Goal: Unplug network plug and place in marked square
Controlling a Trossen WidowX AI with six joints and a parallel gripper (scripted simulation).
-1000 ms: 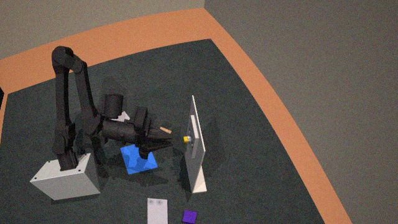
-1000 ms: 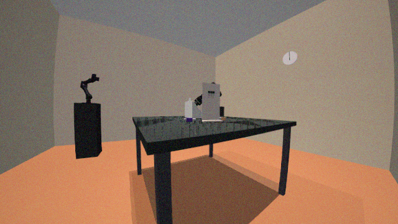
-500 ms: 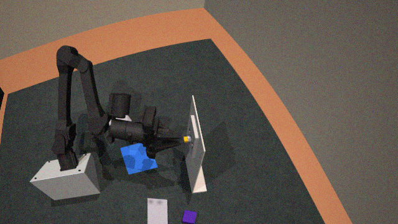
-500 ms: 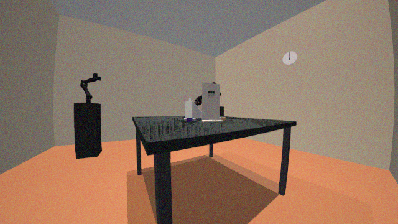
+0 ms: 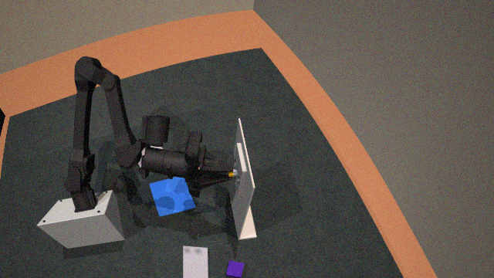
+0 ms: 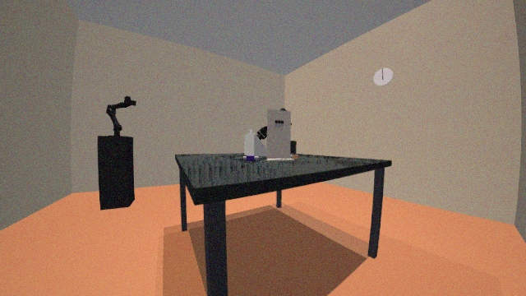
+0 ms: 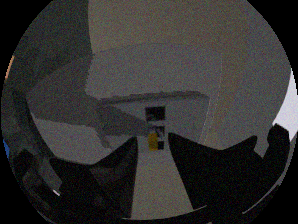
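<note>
The network plug is 10 mm ahead of my gripper tip. The rest, counted from my gripper tip: white panel (100 mm below, 30 mm ahead); then blue marked square (250 mm below, 140 mm behind, 110 mm to the left).
</note>
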